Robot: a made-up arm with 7 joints.
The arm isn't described. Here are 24 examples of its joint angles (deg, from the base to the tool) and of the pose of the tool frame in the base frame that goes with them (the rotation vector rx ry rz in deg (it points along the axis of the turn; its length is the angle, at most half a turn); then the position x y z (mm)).
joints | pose
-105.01 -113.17 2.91 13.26 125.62 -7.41 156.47 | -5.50 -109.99 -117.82 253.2 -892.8 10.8
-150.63 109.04 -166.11 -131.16 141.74 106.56 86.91 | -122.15 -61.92 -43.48 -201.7 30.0 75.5
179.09 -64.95 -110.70 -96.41 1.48 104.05 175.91 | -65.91 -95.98 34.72 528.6 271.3 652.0
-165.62 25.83 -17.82 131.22 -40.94 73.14 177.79 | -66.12 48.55 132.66 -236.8 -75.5 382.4
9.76 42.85 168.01 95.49 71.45 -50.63 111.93 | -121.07 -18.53 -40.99 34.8 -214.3 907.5
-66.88 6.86 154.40 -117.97 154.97 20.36 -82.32 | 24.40 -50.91 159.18 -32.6 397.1 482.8
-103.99 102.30 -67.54 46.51 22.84 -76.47 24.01 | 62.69 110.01 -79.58 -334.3 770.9 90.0
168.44 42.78 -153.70 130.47 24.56 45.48 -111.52 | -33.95 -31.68 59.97 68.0 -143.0 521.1
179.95 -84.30 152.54 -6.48 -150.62 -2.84 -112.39 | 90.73 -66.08 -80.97 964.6 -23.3 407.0
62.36 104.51 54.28 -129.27 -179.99 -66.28 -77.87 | 8.61 -113.52 -19.45 461.7 -255.4 405.3
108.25 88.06 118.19 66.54 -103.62 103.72 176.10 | -19.01 -6.92 -174.43 -465.4 -526.7 275.6
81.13 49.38 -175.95 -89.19 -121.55 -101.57 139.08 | -10.64 -115.99 -6.05 219.0 -605.3 458.9
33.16 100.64 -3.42 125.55 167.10 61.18 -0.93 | -11.20 -12.34 -42.57 251.7 -205.7 -185.2
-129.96 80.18 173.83 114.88 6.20 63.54 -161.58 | -55.39 -62.06 -22.40 -94.8 132.6 588.1
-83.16 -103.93 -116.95 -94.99 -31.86 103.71 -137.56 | -43.73 6.48 16.52 210.4 -648.4 183.0
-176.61 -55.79 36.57 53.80 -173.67 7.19 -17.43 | 151.48 -20.91 -16.39 513.5 207.5 964.2
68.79 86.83 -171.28 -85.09 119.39 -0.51 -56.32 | -11.34 4.98 -5.58 140.8 -559.5 -153.6
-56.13 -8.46 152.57 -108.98 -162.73 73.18 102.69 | 1.64 -21.24 10.33 54.1 233.7 561.8
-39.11 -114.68 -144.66 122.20 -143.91 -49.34 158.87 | 85.35 -81.81 32.85 -225.8 111.0 24.8
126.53 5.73 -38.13 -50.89 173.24 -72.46 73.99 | -151.20 -29.14 -1.24 -59.5 108.9 1139.4
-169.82 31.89 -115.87 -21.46 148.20 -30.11 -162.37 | -148.35 92.31 -24.28 -484.1 200.8 1075.6
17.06 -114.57 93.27 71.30 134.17 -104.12 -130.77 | -166.89 -18.26 28.21 -541.2 -145.9 158.2
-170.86 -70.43 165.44 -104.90 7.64 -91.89 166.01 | 15.07 54.92 -14.05 166.9 -66.7 589.9
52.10 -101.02 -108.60 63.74 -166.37 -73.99 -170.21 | 41.34 -93.20 -45.78 -16.5 614.3 107.7
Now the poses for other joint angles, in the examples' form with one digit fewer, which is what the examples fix.
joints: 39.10 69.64 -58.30 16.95 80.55 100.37 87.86
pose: -25.6 -17.9 -119.1 595 -505 348
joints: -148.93 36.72 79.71 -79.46 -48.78 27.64 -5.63
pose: 48.6 107.7 76.1 -523 -176 810
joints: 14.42 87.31 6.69 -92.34 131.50 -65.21 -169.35
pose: 127.4 20.3 -75.2 591 -15 665
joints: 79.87 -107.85 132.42 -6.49 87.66 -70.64 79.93
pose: 137.1 15.5 52.5 -226 834 147
